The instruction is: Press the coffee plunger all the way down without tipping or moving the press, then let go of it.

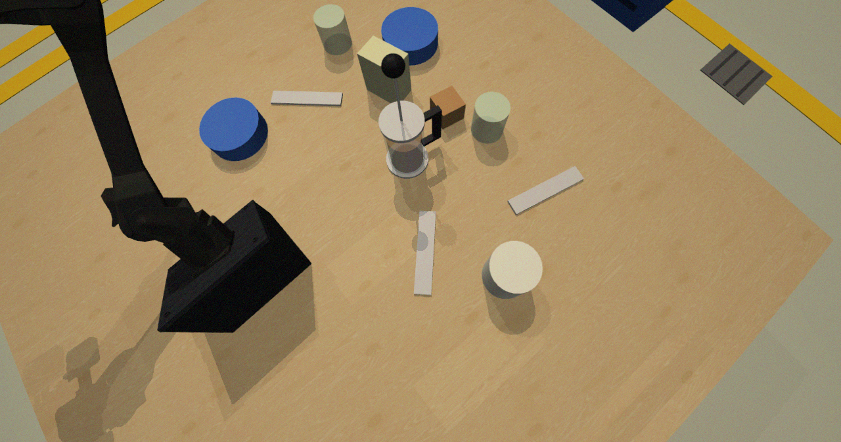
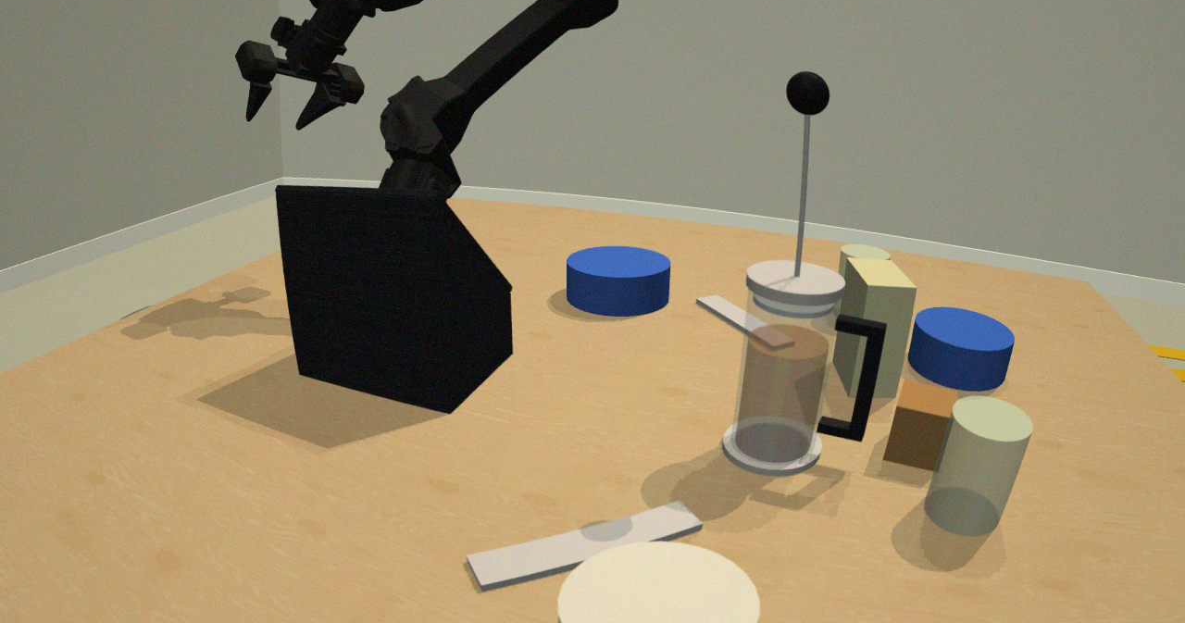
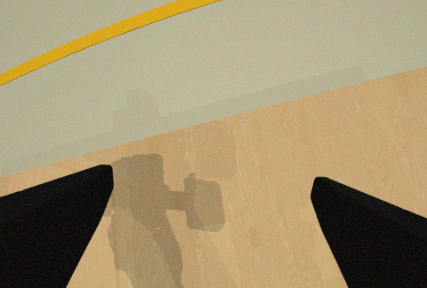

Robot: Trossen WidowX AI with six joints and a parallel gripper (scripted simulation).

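My gripper tip is 69 cm short of the coffee press, 7 cm to the left of it and 9 cm above it. The rest, counted from my gripper tip: brown cube: 80 cm ahead, 4 cm to the right, 20 cm below; pale yellow block: 73 cm ahead, 8 cm to the left, 17 cm below; cream cylinder: 69 cm ahead, 36 cm to the right, 17 cm below.
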